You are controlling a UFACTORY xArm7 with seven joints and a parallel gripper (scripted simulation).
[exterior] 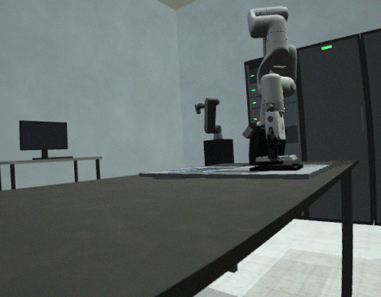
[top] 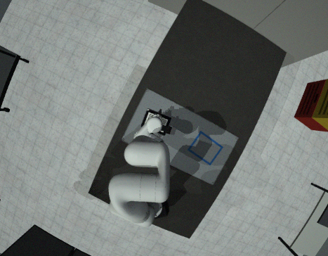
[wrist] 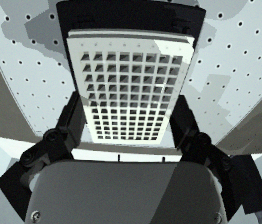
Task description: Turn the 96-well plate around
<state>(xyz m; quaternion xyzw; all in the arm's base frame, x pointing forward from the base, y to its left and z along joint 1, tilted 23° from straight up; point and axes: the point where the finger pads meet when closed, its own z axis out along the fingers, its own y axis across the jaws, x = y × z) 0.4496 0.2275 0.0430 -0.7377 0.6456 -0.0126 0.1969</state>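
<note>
Right now my hand is 40 mm above the black plate nest N1. The rest, counted from my hand: white 96-well plate 10 mm below.
</note>
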